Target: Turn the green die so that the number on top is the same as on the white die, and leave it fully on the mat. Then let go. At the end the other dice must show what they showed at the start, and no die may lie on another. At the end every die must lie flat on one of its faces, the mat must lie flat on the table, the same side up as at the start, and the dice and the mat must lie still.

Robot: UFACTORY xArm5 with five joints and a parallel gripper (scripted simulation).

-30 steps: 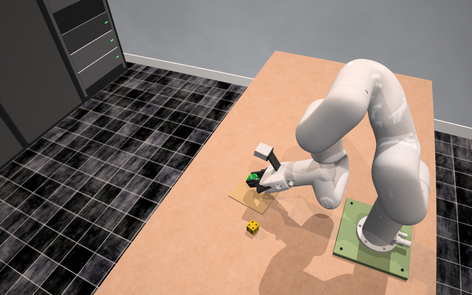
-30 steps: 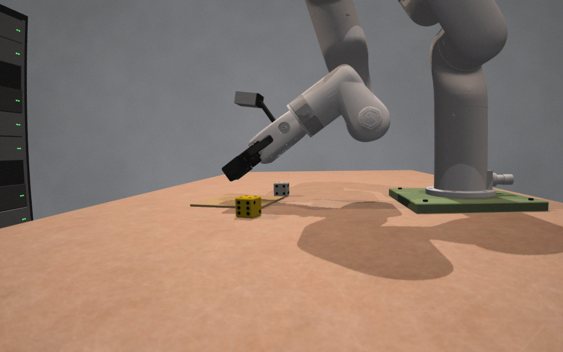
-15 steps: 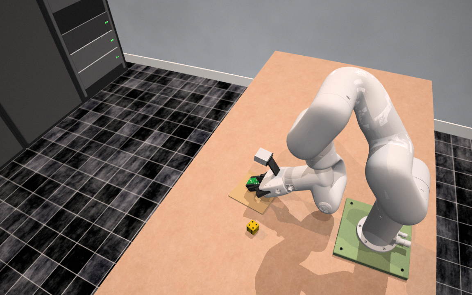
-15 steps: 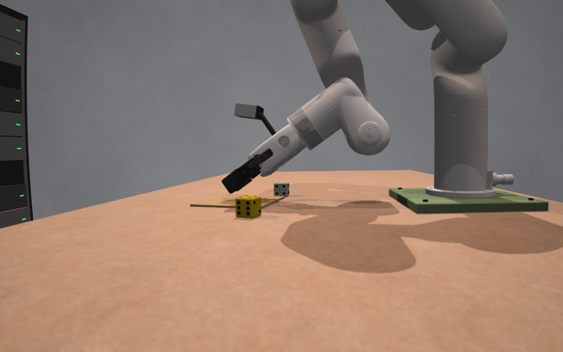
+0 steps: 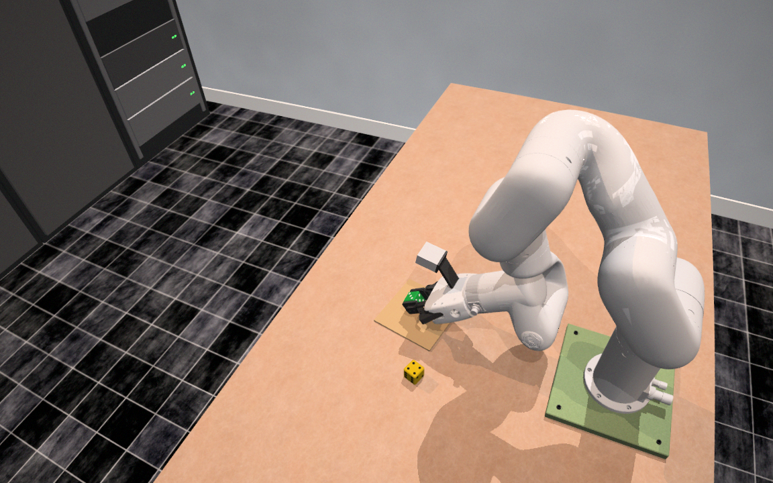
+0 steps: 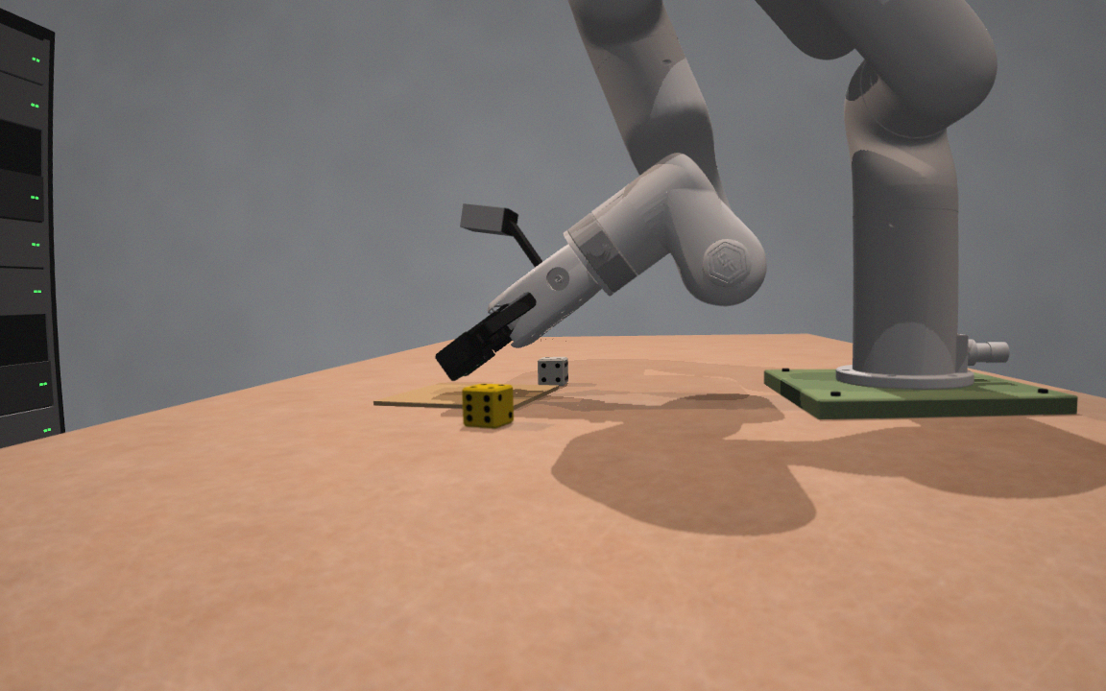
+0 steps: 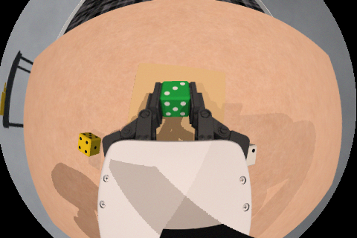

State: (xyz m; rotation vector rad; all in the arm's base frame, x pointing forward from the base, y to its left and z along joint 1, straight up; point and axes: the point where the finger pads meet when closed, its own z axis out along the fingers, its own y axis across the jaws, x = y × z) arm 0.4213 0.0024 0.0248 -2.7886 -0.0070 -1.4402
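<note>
The tan mat is 4 cm below my hand. Round my hand: green die 1 cm ahead; then white die 7 cm behind, 10 cm to the right, 3 cm below; then yellow die 6 cm behind, 14 cm to the left, 3 cm below.
</note>
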